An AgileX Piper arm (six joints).
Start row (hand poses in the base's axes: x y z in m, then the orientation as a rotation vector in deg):
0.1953 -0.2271 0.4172 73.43 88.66 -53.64
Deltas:
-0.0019 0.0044 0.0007 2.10 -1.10 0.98
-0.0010 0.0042 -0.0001 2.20 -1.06 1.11
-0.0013 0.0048 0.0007 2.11 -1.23 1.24
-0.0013 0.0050 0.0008 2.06 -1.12 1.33
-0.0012 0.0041 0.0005 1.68 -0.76 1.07
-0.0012 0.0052 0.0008 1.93 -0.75 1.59
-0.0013 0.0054 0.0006 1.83 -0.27 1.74
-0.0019 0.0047 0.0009 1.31 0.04 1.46
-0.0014 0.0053 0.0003 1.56 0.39 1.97
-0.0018 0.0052 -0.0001 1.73 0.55 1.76
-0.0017 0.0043 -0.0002 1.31 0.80 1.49
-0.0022 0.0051 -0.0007 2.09 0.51 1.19
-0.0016 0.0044 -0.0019 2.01 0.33 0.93
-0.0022 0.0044 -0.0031 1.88 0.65 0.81
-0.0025 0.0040 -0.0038 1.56 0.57 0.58
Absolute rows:
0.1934 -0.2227 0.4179 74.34 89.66 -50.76
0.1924 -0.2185 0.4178 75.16 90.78 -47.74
0.1911 -0.2137 0.4185 75.81 91.74 -44.55
0.1898 -0.2087 0.4193 76.29 92.77 -41.41
0.1886 -0.2046 0.4198 76.64 93.69 -38.96
0.1874 -0.1994 0.4206 76.68 95.02 -36.01
0.1861 -0.1940 0.4212 76.42 96.73 -33.40
0.1842 -0.1893 0.4221 76.00 98.25 -31.57
0.1828 -0.1840 0.4224 75.23 100.44 -29.49
0.1810 -0.1788 0.4223 74.74 102.70 -27.48
0.1793 -0.1745 0.4221 74.18 104.80 -26.14
0.1771 -0.1694 0.4214 74.42 106.82 -24.05
0.1755 -0.1650 0.4195 74.84 108.49 -22.01
0.1733 -0.1606 0.4164 75.29 110.29 -20.36
0.1708 -0.1566 0.4126 75.74 111.74 -19.04

